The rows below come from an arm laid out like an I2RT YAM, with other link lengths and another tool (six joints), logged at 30 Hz.
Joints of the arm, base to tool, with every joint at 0 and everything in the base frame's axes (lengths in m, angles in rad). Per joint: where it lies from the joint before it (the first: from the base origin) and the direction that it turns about. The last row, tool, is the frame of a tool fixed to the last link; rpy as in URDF.
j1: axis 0 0 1 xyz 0 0 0.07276
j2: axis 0 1 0 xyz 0.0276 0.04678 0.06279
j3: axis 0 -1 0 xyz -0.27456 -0.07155 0
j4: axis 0 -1 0 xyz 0.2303 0.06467 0.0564
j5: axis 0 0 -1 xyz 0.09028 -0.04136 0.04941
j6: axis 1 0 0 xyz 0.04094 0 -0.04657
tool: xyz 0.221 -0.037 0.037 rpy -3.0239 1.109 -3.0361
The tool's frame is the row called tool.
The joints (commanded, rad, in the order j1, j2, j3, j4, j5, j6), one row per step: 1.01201, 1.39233, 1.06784, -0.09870, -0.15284, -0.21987; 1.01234, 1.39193, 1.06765, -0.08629, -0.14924, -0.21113; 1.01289, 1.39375, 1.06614, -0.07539, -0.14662, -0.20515; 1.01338, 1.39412, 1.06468, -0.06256, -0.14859, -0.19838; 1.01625, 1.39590, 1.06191, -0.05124, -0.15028, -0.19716; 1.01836, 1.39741, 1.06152, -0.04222, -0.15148, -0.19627; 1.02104, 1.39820, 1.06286, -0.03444, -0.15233, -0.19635; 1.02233, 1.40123, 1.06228, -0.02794, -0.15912, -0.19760; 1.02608, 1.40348, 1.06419, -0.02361, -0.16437, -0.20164
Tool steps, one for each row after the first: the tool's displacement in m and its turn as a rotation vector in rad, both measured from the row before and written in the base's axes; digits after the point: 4 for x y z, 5 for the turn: 0.0016, 0.0004, 0.0041, 0.01300, -0.00053, -0.00646; 0.0012, 0.0006, 0.0017, 0.00800, 0.00019, -0.00420; 0.0001, 0.0011, 0.0032, 0.01216, 0.00059, -0.00029; -0.0012, 0.0019, 0.0013, 0.00652, -0.00198, 0.00398; -0.0007, 0.0016, 0.0021, 0.00661, -0.00260, 0.00290; -0.0010, 0.0017, 0.0031, 0.00723, -0.00417, 0.00350; -0.0017, 0.0021, 0.0004, 0.00331, -0.00051, 0.00807; -0.0027, 0.0026, 0.0016, 0.00300, -0.00399, 0.01008
